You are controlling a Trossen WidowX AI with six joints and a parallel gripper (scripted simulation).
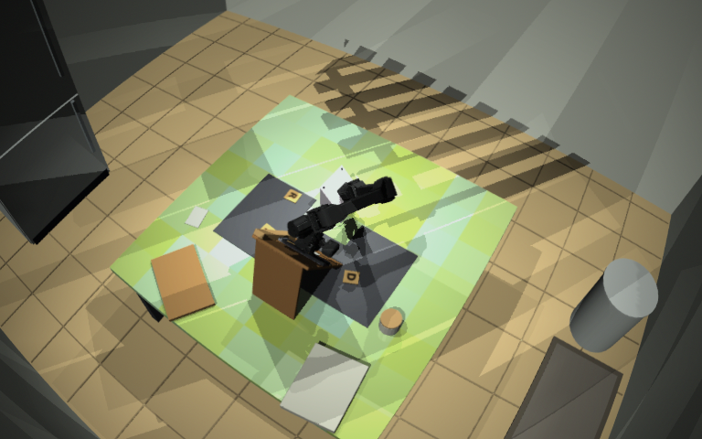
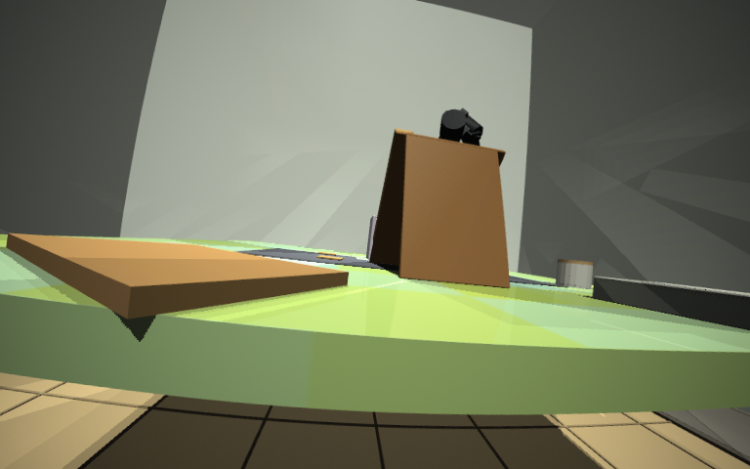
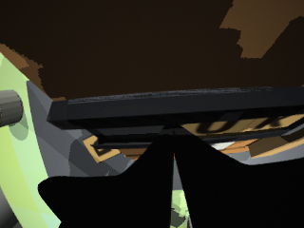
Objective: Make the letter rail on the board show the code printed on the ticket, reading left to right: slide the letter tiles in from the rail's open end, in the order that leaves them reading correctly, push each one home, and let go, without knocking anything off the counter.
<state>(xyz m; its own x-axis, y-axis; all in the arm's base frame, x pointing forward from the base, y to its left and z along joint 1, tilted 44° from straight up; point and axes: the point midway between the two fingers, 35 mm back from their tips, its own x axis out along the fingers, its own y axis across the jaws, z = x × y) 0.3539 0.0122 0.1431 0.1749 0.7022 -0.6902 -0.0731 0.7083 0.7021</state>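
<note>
Now: gripper tip 80 mm above the white ticket, 50 mm to the left of it and 50 mm past it. Also, from my gripper tip: dark mat (160 mm below, 150 mm behind, 100 mm to the right); then flat wooden slab (390 mm to the right, 360 mm ahead, 150 mm below); then card (580 mm to the right, 160 mm below, 90 mm ahead).
</note>
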